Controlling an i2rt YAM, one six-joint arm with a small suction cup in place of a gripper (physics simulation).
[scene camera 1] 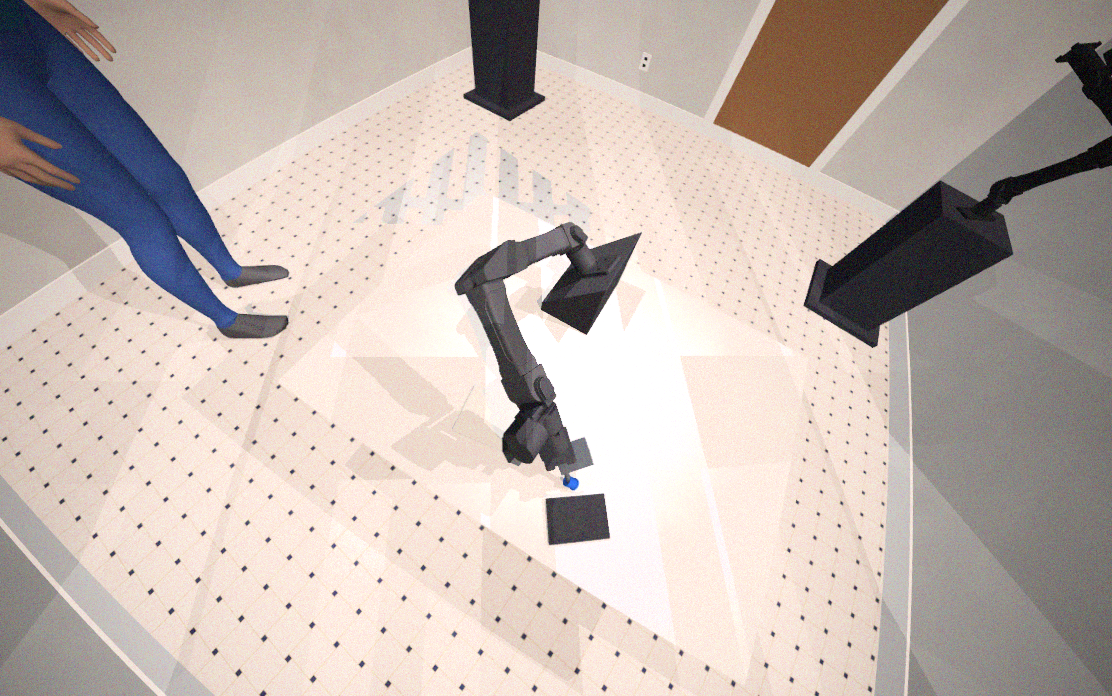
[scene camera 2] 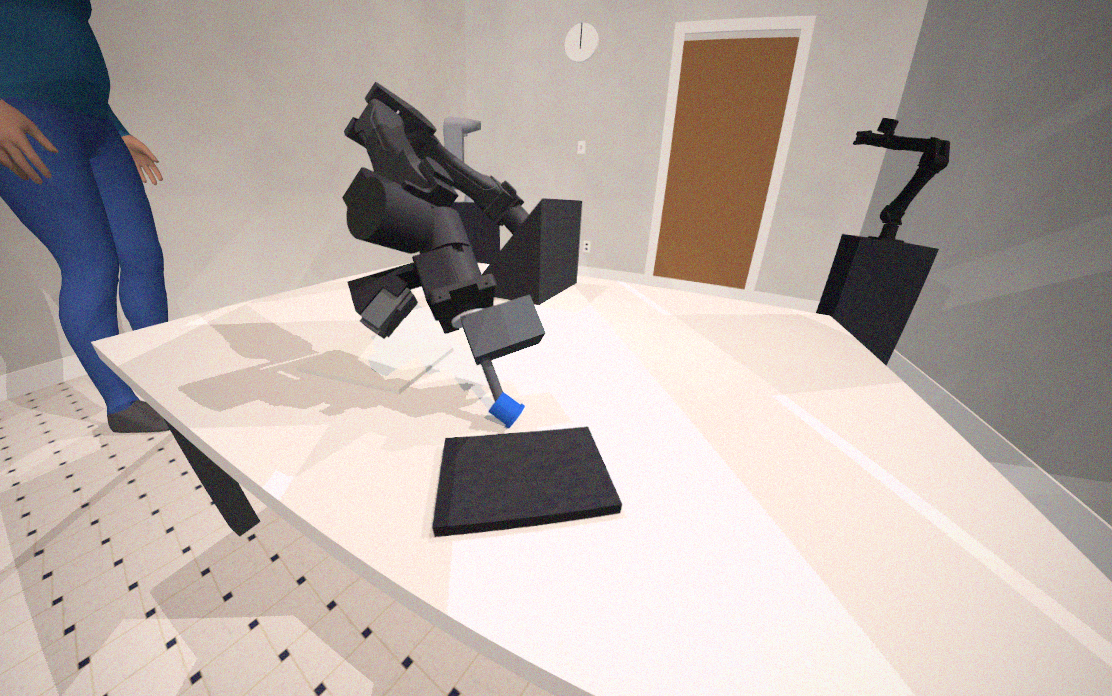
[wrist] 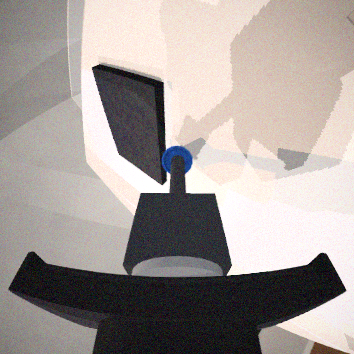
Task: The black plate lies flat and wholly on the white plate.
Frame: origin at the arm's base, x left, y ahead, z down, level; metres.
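Seen in the pictures: end effector, tool point: [scene camera 1: 571,488] [scene camera 2: 511,428] [wrist: 177,148]; arm's base, origin of the base link: [scene camera 1: 589,269] [scene camera 2: 531,236].
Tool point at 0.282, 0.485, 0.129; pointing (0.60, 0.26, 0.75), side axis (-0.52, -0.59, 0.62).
Pixels of each thing's top centre, then the offset from my tool point to it, as dx, dy, dz. Level surfaces: height alone.
- black plate, middle of its top: [scene camera 2: 524,468] [wrist: 128,132] [scene camera 1: 578,518] +0.047, +0.047, -0.009
- white plate, middle of its top: [scene camera 2: 377,356] [scene camera 1: 495,419] -0.249, -0.022, -0.004
- table, its level: dz +0.002
The black plate [scene camera 1: 578,518] [scene camera 2: 527,478] [wrist: 134,122] lies flat on the white table near its front. The white plate [scene camera 1: 455,407] [scene camera 2: 393,373] is hard to tell from the pale table; a thin edge line of it shows left of the arm, partly in the arm's shadow. The two plates are apart. My gripper, a blue suction cup [scene camera 1: 572,484] [scene camera 2: 506,410] [wrist: 177,160], is tilted and hangs just behind the black plate's back edge, holding nothing. I cannot make out the white plate in the wrist view.
My arm [scene camera 1: 500,336] [scene camera 2: 443,270] reaches forward over the table [scene camera 2: 697,492] from its dark base [scene camera 1: 586,287] [scene camera 2: 541,246] at the back. A person [scene camera 1: 155,205] [scene camera 2: 90,213] stands at the left. Another arm stands on a dark pedestal [scene camera 1: 910,254] [scene camera 2: 874,295] at the right.
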